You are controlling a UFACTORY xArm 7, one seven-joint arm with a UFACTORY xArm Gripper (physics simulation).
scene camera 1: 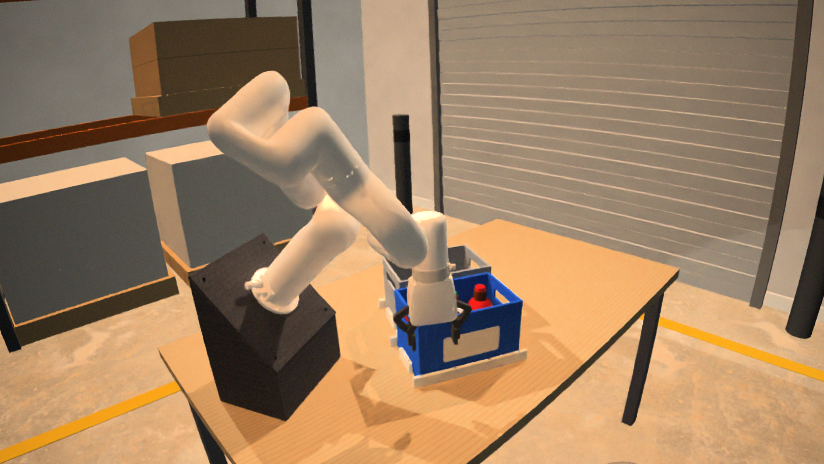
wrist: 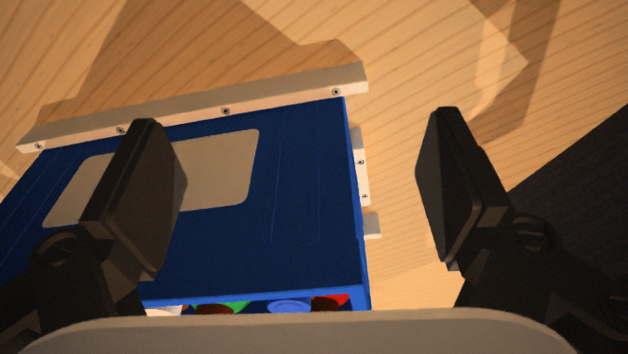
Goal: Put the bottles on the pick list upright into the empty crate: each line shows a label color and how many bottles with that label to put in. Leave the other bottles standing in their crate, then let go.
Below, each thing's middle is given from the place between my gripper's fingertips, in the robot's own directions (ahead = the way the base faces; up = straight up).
Right now my hand is 13 cm short of the cream rail [scene camera 1: 483, 365], 3 cm to the left of it and 14 cm above it.
